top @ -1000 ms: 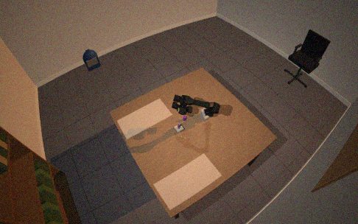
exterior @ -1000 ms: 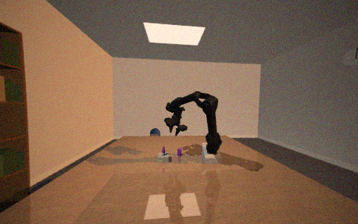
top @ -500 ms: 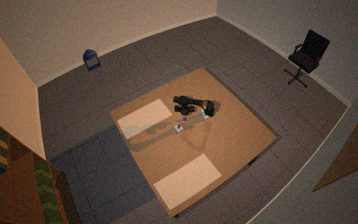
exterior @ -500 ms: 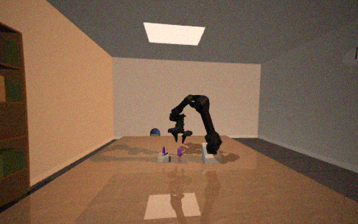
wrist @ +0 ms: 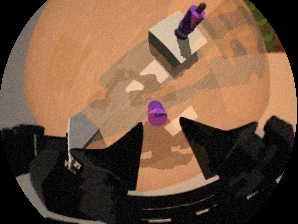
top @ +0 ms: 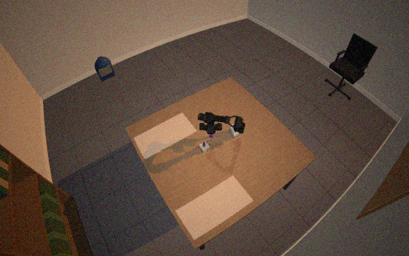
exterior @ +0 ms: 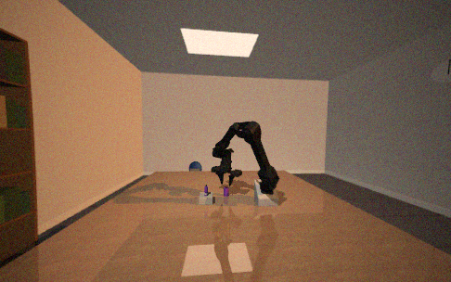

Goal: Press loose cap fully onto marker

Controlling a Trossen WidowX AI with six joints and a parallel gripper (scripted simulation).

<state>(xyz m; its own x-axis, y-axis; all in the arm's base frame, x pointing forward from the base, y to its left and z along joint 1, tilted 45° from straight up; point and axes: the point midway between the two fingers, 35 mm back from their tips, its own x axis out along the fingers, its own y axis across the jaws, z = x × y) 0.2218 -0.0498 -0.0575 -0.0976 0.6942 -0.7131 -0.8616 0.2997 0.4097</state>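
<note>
Right now the purple cap is 40 mm below my gripper tip. From my gripper tip the other things lie so: holder block (110 mm ahead, 80 mm to the left, 40 mm below); then purple marker (110 mm ahead, 80 mm to the left, 10 mm above).
</note>
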